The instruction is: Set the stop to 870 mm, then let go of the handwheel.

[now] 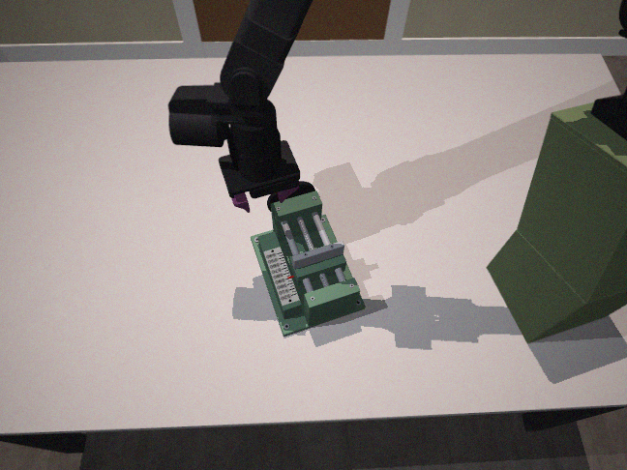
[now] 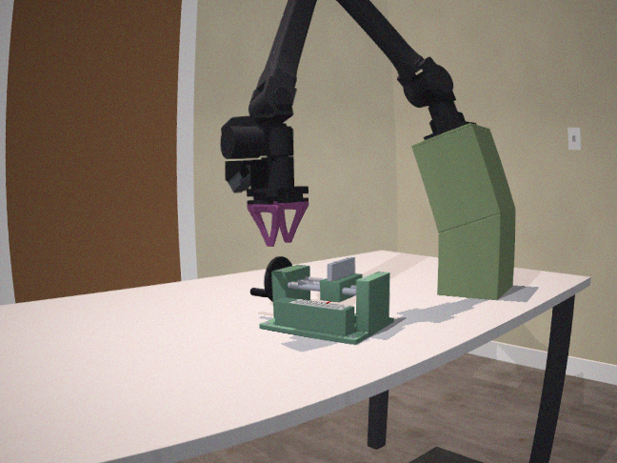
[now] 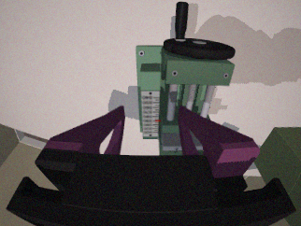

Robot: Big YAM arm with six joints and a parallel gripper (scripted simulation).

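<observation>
Now: hand 3 cm past the black handwheel handle, 8 cm to the left of it and 11 cm above it. The rest, counted from my hand: grey stop carriage (6 cm behind, 8 cm to the left, 7 cm below); black handwheel (4 cm behind, 7 cm to the right, 11 cm below).
</observation>
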